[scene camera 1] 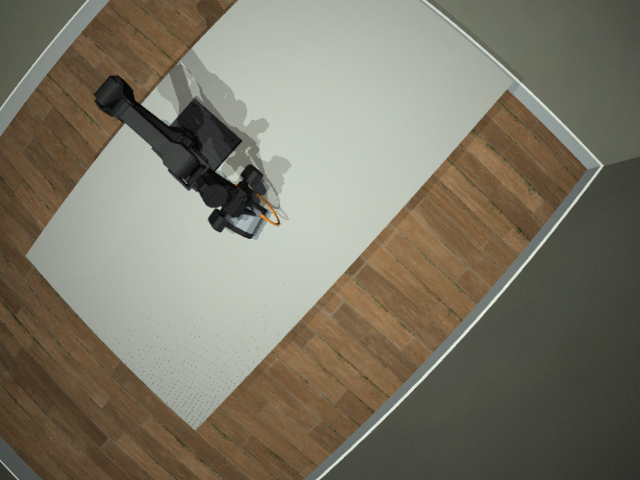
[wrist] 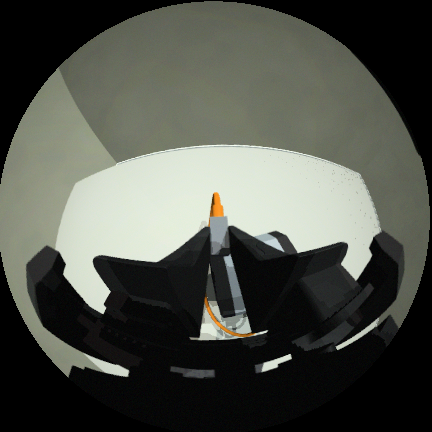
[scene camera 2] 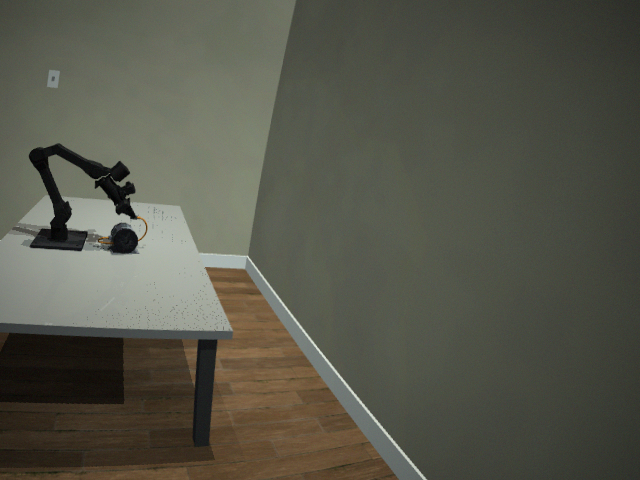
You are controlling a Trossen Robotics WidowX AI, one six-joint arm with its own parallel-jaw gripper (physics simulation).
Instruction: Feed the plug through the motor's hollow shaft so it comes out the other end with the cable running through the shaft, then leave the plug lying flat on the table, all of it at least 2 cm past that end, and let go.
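Frame: origin at the arm's base, x left, y ahead, z down, level; metres.
Where they show: gripper, fingertip midpoint: (scene camera 1: pixel 257 212) (wrist: pixel 218 231) (scene camera 2: pixel 134 216); arm's base, link origin: (scene camera 2: pixel 58 238).
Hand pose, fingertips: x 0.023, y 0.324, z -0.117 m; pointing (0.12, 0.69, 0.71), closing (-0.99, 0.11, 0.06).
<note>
Each offset is from my fingertips to the top centre of the thing. Level surfaces: height alone.
My gripper (scene camera 1: pixel 263 210) (scene camera 2: pixel 135 217) (wrist: pixel 218 231) is shut on the grey plug @(dy -0.004, dx +0.000, dz -0.005 m) (wrist: pixel 219 240) and holds it above the table, over the motor's side. The motor @(dy -0.040, dx -0.046, dz +0.031 m) (scene camera 1: pixel 246 225) (scene camera 2: pixel 124 239) (wrist: pixel 231 287), a silver cylinder with dark ends, lies on its side on the table below the fingers. The orange cable (scene camera 1: pixel 273 212) (scene camera 2: pixel 146 227) (wrist: pixel 216 206) leaves the plug, arcs outward and bends down beside the motor. Another stretch of cable lies looped on the table on the arm-base side. The shaft opening is not clear, so I cannot tell whether cable runs through it.
The arm's dark base plate (scene camera 1: pixel 224 138) (scene camera 2: pixel 43 240) is on the white table @(dz +0.133 m) (scene camera 1: pixel 361 103) (scene camera 2: pixel 77 289) behind the motor. The table's far edge shows beyond the plug in the wrist view. Wooden floor surrounds the table, with walls beyond.
</note>
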